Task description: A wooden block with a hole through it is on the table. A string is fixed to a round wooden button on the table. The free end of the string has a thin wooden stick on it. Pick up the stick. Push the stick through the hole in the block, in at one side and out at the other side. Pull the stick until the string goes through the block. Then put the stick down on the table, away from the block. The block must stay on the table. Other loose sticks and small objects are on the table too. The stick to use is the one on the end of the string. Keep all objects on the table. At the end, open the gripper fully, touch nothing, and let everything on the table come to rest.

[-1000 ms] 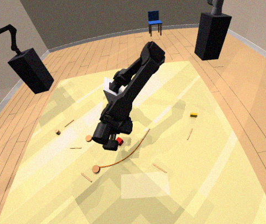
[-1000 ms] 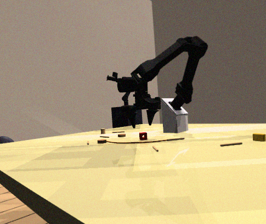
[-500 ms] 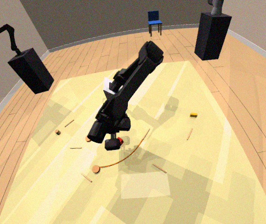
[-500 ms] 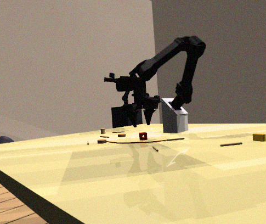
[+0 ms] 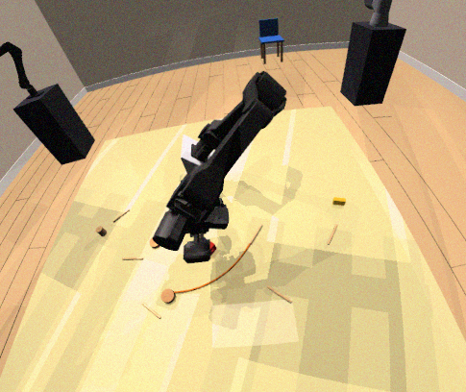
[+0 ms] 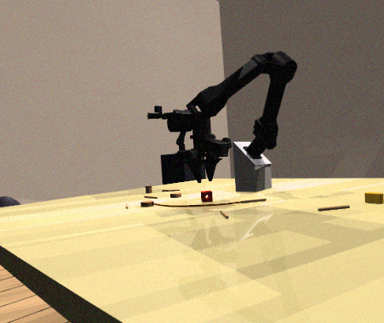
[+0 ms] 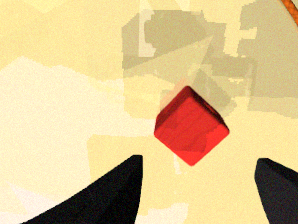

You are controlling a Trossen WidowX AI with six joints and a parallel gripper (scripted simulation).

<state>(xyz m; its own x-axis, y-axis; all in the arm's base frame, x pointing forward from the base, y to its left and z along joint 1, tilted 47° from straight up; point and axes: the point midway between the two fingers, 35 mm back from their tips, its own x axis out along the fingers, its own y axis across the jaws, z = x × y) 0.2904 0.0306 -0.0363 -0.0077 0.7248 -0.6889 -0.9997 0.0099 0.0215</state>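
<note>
Right now my gripper tip is 40 mm above the red block. The rest, counted from my gripper tip: thin wooden stick 20 mm behind, 140 mm to the left, 60 mm below; round wooden button 130 mm ahead, 130 mm to the right, 50 mm below; small cylinder 120 mm behind, 410 mm to the right, 40 mm below.
</note>
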